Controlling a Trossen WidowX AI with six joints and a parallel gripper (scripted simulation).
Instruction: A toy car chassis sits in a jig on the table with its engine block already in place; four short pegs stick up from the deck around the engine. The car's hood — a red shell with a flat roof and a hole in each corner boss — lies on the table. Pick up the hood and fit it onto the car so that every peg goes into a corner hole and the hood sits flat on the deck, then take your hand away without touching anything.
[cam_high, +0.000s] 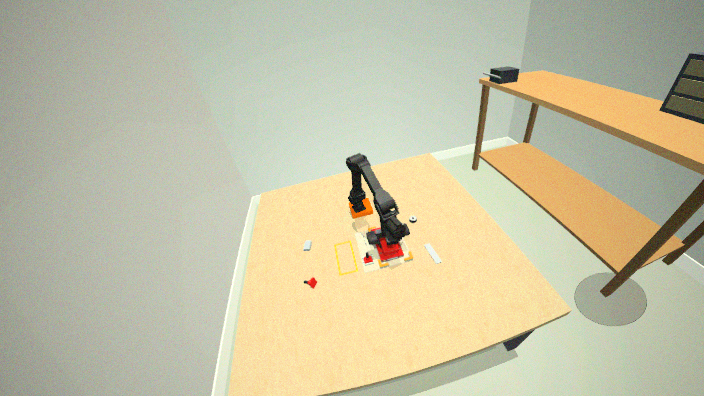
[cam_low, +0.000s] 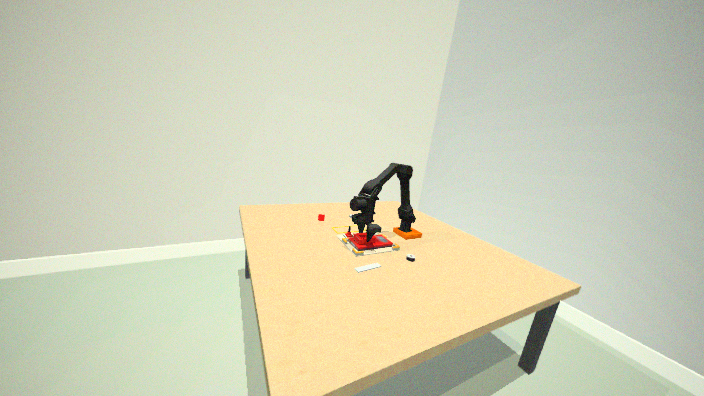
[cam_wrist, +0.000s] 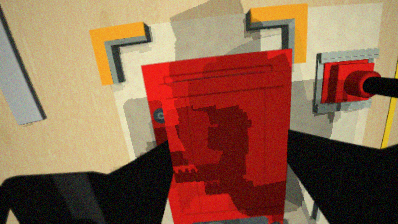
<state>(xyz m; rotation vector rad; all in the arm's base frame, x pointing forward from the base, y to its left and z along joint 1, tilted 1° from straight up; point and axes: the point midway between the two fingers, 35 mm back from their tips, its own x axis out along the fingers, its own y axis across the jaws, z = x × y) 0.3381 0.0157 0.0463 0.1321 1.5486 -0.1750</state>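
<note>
The red hood is 1 cm above my gripper tip. From my gripper tip the other things lie so: jig 3 cm below, 3 cm behind, 1 cm to the right; then grey strip 17 cm to the left, 11 cm ahead, 4 cm below; then grey engine block 1 cm to the left, 1 cm below.
</note>
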